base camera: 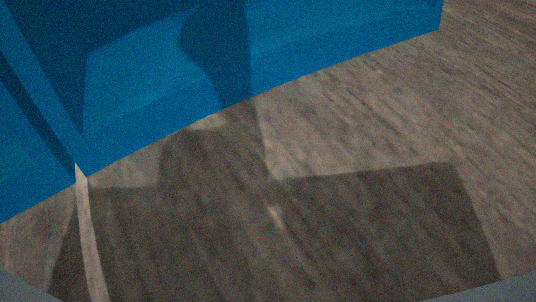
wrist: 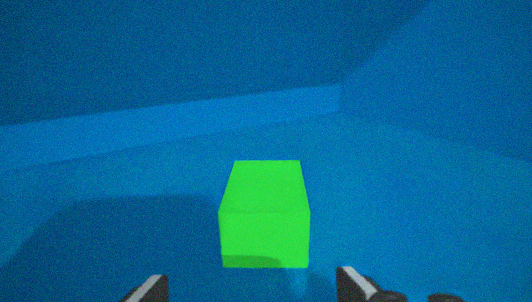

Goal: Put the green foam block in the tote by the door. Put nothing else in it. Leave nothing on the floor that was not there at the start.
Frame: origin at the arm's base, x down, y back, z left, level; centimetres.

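Seen in the pictures: gripper, fingertip midpoint: (wrist: pixel 253 290).
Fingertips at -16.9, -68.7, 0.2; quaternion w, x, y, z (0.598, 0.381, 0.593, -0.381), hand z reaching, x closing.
Offsets run from my fingertips to a thing's top centre, as dx, dy, dz. "pt": to the spot under its first point. Level surfaces: height alone.
A bright green block @[-1.3, -9.6, -1.1] (wrist: pixel 264 215) sits on the blue shelf board @[dx +3.2] (wrist: pixel 425 215) inside a blue shelf unit, in the middle of the wrist view. One flat end faces the camera. My gripper (wrist: pixel 252 280) is open at the bottom edge of the wrist view, with one fingertip to the left and one to the right of the block's line. The block lies ahead of the fingertips, and nothing is between them. The tote and the door do not show in these views.
The shelf's back wall (wrist: pixel 200 117) is behind the block, and a side wall (wrist: pixel 475 85) stands at the right. In the base camera view, the blue unit's lower part @[pt +50.3, +6.8, -4.6] (base camera: pixel 310 45) stands close on the wood floor @[dx +56.6] (base camera: pixel 400 110), with shadows across both.
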